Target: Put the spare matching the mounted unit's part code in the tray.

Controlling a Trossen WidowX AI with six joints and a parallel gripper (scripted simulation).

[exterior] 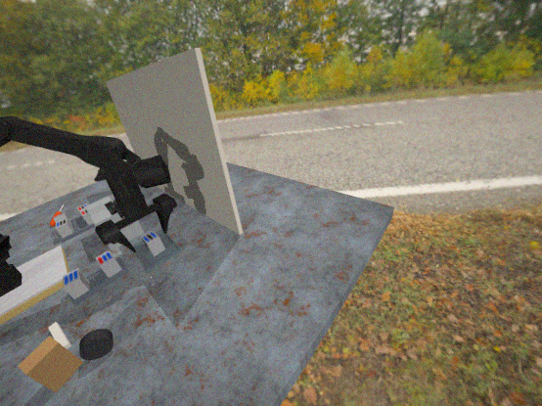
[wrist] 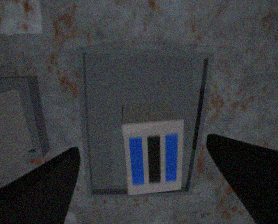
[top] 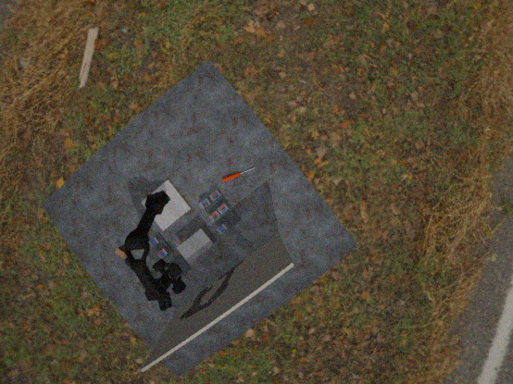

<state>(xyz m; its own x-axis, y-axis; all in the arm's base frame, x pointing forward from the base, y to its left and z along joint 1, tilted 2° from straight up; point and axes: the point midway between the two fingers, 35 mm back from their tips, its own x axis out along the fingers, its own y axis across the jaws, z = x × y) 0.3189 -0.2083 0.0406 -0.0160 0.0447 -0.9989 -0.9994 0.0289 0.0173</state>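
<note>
Right now my gripper tip is right at the grey spare block. The rest, counted from my gripper tip: grey mounted unit (210 mm to the left, 20 mm behind, 20 mm above); then flat grey tray (30 mm below); then black puck (190 mm behind, 170 mm to the right, 10 mm below).
</note>
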